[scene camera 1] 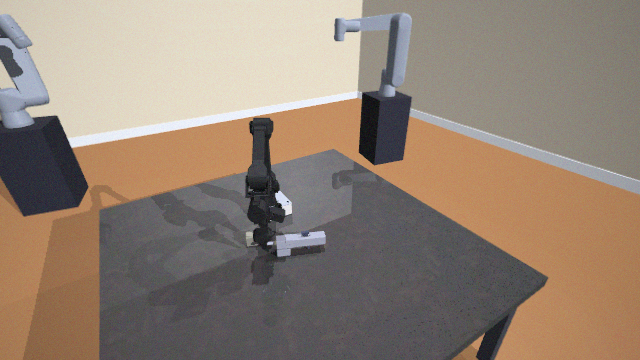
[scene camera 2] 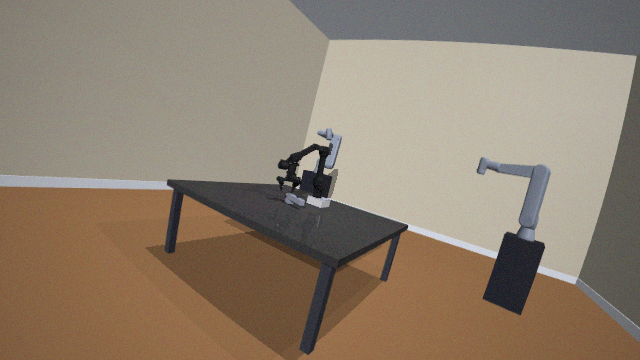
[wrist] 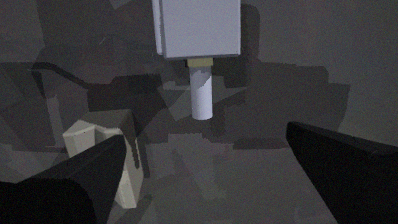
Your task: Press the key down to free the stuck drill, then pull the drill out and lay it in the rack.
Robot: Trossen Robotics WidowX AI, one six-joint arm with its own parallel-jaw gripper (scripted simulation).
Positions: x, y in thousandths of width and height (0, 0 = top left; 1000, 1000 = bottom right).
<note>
The gripper (wrist: 524, 609) is open and holds nothing. Further things: a drill (wrist: 501, 310), a grey housing block (scene camera 1: 443, 674) and a rack (wrist: 237, 569).
</note>
